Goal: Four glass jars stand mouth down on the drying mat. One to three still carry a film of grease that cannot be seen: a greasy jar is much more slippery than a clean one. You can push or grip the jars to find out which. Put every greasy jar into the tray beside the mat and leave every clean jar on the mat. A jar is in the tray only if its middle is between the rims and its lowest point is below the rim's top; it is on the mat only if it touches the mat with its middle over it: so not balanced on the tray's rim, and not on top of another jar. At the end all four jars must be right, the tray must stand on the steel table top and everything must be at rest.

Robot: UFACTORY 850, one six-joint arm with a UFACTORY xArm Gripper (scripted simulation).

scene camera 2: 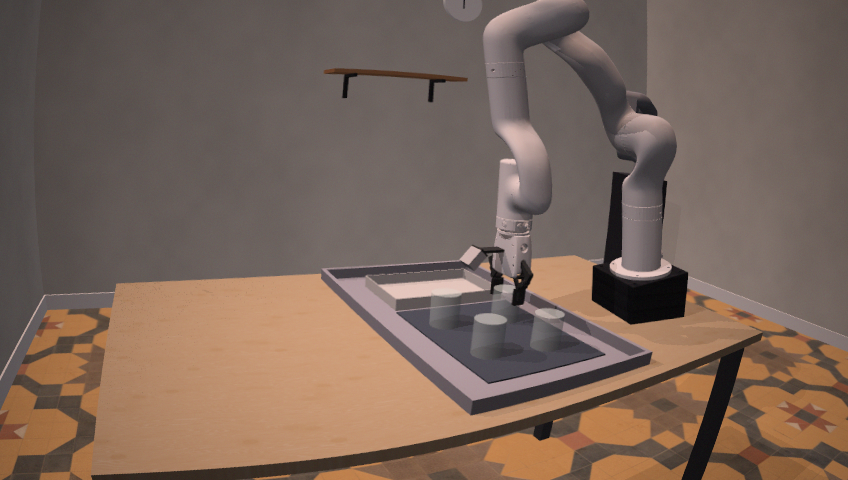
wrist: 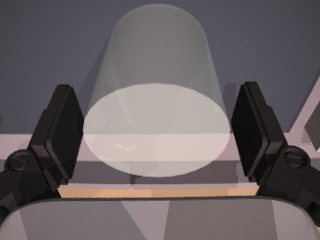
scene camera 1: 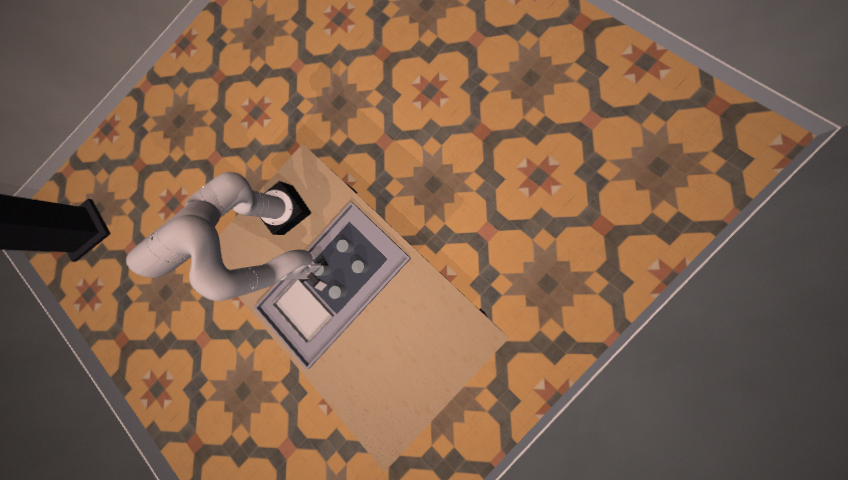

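On a drying mat, (scene camera 2: 519,359) and (scene camera 1: 364,253) are the same spot.
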